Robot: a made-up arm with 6 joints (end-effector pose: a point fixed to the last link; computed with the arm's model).
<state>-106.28 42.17 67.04 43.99 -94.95 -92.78</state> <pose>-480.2 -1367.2 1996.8 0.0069 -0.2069 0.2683 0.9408</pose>
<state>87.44 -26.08 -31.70 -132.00 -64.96 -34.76</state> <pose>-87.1 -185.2 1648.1 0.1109 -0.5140 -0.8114 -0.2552</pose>
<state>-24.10 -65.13 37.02 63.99 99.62 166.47</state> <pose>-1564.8 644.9 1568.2 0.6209 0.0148 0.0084 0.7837</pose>
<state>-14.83 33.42 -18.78 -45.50 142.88 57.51</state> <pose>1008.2 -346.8 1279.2 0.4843 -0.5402 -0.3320 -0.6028</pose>
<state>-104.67 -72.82 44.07 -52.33 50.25 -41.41</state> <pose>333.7 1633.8 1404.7 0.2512 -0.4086 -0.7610 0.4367</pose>
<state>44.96 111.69 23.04 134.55 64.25 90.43</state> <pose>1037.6 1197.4 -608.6 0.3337 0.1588 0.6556 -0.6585</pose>
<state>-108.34 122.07 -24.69 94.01 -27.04 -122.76</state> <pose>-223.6 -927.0 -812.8 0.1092 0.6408 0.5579 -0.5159</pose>
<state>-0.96 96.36 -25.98 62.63 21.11 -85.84</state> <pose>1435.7 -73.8 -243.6 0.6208 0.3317 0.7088 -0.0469</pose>
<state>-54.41 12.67 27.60 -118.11 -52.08 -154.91</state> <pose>582.8 -664.1 1983.2 0.5365 -0.8336 -0.1221 -0.0492</pose>
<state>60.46 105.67 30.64 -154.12 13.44 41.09</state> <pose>653.6 1387.9 -485.6 0.7768 0.3489 0.4628 -0.2464</pose>
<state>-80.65 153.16 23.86 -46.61 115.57 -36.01</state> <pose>-32.1 -281.6 -1256.6 0.5775 -0.0671 -0.1043 -0.8069</pose>
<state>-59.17 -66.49 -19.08 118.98 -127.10 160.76</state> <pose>-509.6 1078.5 1572.6 0.2179 0.2404 0.9327 0.1571</pose>
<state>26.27 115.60 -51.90 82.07 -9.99 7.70</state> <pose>831.3 437.0 -516.1 0.1503 0.1104 -0.6928 -0.6966</pose>
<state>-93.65 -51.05 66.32 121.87 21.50 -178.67</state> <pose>248.7 1611.7 1825.1 0.6514 -0.4579 -0.6050 0.0059</pose>
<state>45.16 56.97 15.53 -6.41 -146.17 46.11</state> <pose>1329.0 1084.6 921.0 0.1477 0.1299 -0.8947 -0.4011</pose>
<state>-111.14 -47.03 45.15 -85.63 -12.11 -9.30</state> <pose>357.6 994.6 2049.7 0.6890 -0.1945 -0.6981 -0.0129</pose>
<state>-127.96 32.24 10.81 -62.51 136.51 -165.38</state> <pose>-776.0 -941.2 1463.8 0.4241 -0.3785 -0.7096 0.4163</pose>
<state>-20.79 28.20 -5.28 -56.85 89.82 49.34</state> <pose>968.7 -444.6 1460.0 0.7336 -0.2739 -0.2322 -0.5770</pose>
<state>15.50 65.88 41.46 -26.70 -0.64 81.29</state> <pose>1875.0 348.2 875.4 0.8139 -0.4328 0.0712 0.3811</pose>
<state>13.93 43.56 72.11 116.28 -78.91 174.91</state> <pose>1422.7 450.4 1993.3 0.4384 0.4668 -0.7518 -0.1570</pose>
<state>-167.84 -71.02 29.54 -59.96 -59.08 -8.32</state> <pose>1471.9 427.3 1523.4 0.6492 -0.3775 -0.2040 -0.6280</pose>
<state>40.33 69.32 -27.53 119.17 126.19 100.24</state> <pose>1149.6 1041.4 492.8 0.2104 0.0574 -0.7725 0.5964</pose>
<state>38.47 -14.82 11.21 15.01 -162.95 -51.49</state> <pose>161.0 -114.9 2247.0 0.6152 -0.0570 0.7306 -0.2907</pose>
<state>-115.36 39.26 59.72 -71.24 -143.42 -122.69</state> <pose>-666.5 -1356.4 1730.0 0.1620 -0.8891 -0.0530 0.4249</pose>
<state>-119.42 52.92 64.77 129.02 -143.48 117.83</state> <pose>-737.1 -1563.0 1665.1 0.0351 -0.7785 -0.6200 0.0912</pose>
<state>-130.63 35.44 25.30 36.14 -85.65 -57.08</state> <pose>-1006.4 -1015.3 1775.1 0.0430 -0.4229 -0.1118 0.8982</pose>
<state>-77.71 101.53 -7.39 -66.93 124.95 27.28</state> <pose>248.4 -1176.6 -275.1 0.3934 -0.4155 0.2958 -0.7649</pose>
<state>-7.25 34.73 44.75 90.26 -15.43 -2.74</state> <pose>1374.5 -109.0 2033.1 0.7200 -0.6904 0.0653 -0.0235</pose>
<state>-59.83 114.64 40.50 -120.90 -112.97 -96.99</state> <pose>820.3 -1177.3 -767.1 0.6076 -0.7691 -0.1981 0.0076</pose>
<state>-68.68 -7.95 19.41 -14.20 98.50 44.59</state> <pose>-42.8 -235.2 2197.2 0.1318 -0.6559 -0.5443 -0.5061</pose>
